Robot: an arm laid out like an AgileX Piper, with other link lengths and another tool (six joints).
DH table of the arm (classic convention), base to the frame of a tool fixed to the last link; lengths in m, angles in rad. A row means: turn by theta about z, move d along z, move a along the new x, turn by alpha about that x. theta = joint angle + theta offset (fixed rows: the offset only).
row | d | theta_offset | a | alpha
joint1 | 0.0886 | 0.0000 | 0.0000 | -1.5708
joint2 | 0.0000 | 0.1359 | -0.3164 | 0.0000
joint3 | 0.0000 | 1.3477 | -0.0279 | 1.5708
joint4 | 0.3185 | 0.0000 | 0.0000 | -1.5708
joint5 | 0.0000 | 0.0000 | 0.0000 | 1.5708
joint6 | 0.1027 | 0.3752 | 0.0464 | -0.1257
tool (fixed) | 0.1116 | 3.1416 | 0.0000 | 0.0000
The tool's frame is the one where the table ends.
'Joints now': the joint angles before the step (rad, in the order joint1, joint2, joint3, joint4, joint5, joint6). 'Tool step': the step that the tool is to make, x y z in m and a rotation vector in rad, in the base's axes. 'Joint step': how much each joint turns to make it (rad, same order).
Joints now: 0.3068 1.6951 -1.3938 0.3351 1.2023 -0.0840
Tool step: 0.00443 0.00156 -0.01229 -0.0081 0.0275 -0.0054
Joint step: 0.0000 0.0366 -0.0072 0.0000 -0.0024 0.0049
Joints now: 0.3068 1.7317 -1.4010 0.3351 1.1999 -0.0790
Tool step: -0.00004 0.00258 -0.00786 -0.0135 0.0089 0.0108
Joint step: 0.0111 0.0171 0.0000 -0.0102 -0.0051 0.0013
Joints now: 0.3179 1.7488 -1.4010 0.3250 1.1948 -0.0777
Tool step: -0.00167 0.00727 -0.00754 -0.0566 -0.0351 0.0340
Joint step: 0.0502 0.0042 0.0000 -0.0693 -0.0268 0.0280
